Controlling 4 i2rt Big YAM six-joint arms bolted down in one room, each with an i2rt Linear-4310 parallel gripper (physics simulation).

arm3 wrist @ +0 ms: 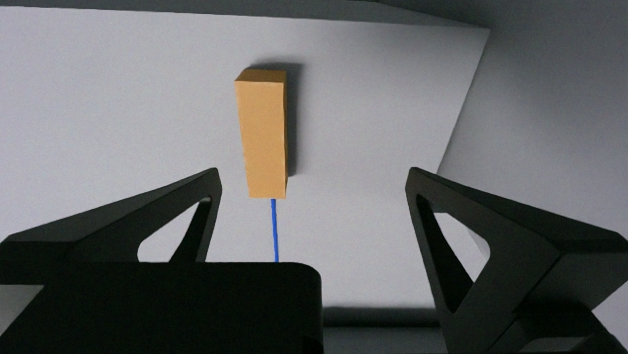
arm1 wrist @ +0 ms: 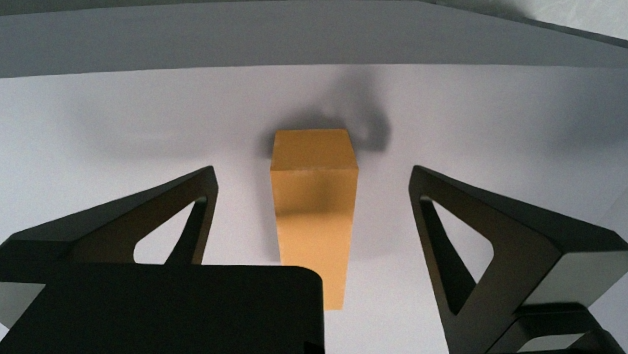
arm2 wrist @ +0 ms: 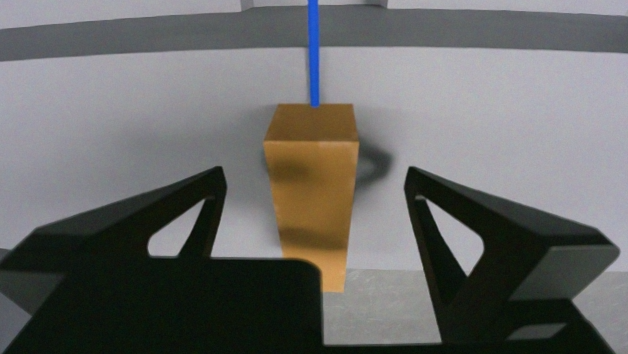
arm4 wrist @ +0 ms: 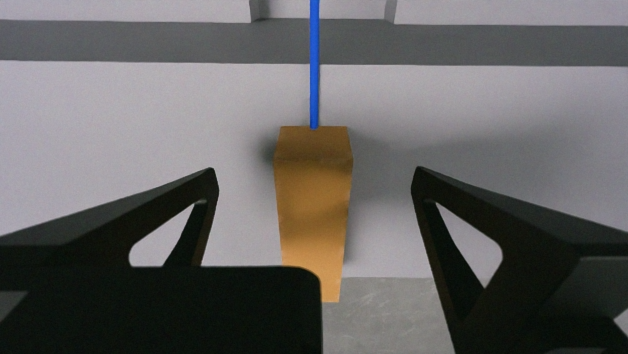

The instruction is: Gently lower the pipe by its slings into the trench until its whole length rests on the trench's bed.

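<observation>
My arm1 gripper [arm1 wrist: 314,175] is open, its fingers apart on both sides of an orange block [arm1 wrist: 314,200]. My arm2 gripper [arm2 wrist: 316,175] is open around another orange block [arm2 wrist: 312,195]; a blue sling [arm2 wrist: 314,55] runs from its far end. My arm3 gripper [arm3 wrist: 313,176] is open; an orange block [arm3 wrist: 262,135] lies ahead and left of centre, with a blue sling [arm3 wrist: 274,230] at its near end. My arm4 gripper [arm4 wrist: 315,176] is open around an orange block [arm4 wrist: 313,205] with a blue sling [arm4 wrist: 314,65] at its far end. The pipe does not show in these views.
Pale surfaces carry the blocks. A dark grey band [arm2 wrist: 150,37] [arm4 wrist: 150,42] runs beyond them in the arm2 and arm4 views, crossed by the slings, with a notch in the pale body behind. A dark grey strip [arm1 wrist: 200,40] lies beyond the block in the arm1 view.
</observation>
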